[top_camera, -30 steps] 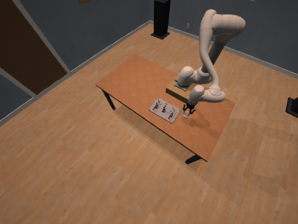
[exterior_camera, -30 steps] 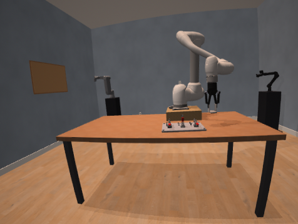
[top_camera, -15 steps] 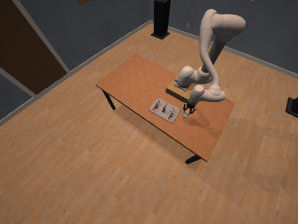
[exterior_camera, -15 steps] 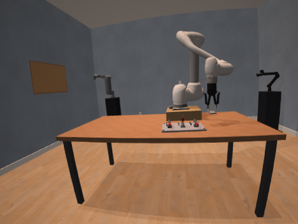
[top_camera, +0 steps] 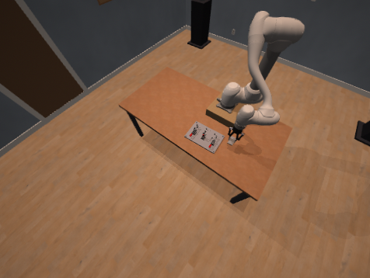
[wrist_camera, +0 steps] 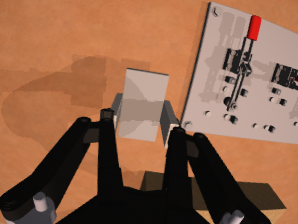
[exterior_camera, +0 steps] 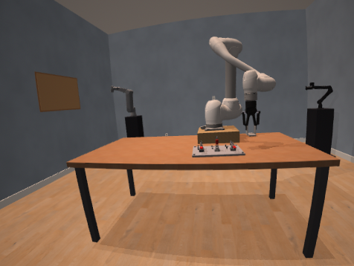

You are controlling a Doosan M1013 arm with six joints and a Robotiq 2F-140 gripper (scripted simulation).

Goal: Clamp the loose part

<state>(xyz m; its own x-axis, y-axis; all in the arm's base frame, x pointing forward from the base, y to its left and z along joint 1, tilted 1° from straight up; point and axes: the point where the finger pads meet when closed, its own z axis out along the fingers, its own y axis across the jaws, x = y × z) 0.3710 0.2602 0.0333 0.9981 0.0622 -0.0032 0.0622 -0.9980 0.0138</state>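
The fixture is 60 mm ahead of my hand, 260 mm to the right of it and 130 mm below it. From my hand the other things lie so: loose part: 30 mm below.
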